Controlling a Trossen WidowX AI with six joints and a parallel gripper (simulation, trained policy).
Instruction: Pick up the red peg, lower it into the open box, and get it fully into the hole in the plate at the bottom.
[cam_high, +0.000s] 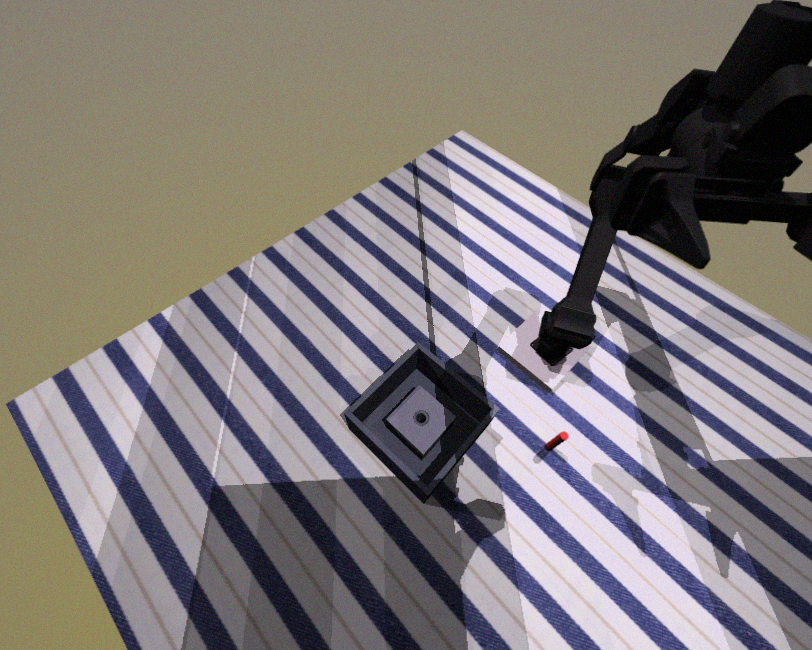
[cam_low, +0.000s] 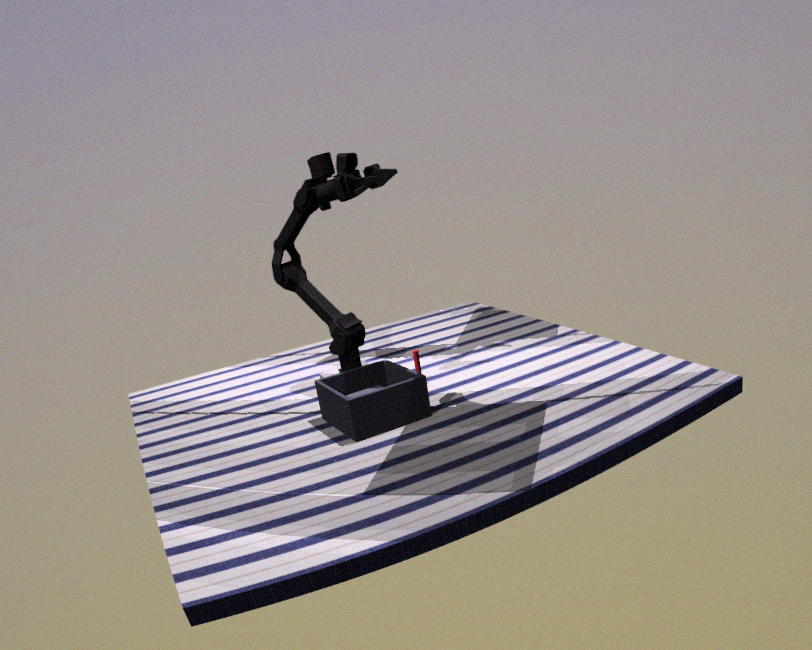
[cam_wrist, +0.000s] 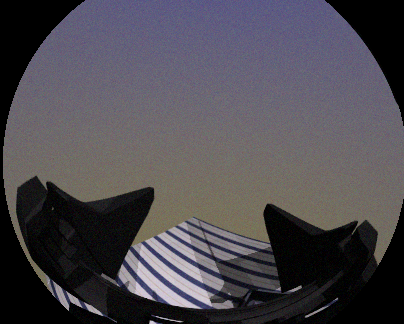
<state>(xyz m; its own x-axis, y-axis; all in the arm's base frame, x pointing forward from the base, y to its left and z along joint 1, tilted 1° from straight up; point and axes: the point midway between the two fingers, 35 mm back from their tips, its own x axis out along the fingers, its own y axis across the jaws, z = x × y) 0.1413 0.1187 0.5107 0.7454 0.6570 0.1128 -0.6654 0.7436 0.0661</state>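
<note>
Right now my gripper tip is 50 cm above the red peg, 2 cm past it and 1 cm to the right of it. The rest, counted from my gripper tip: dark box: 51 cm below, 17 cm to the right, 15 cm ahead; then grey plate: 49 cm below, 17 cm to the right, 15 cm ahead.
</note>
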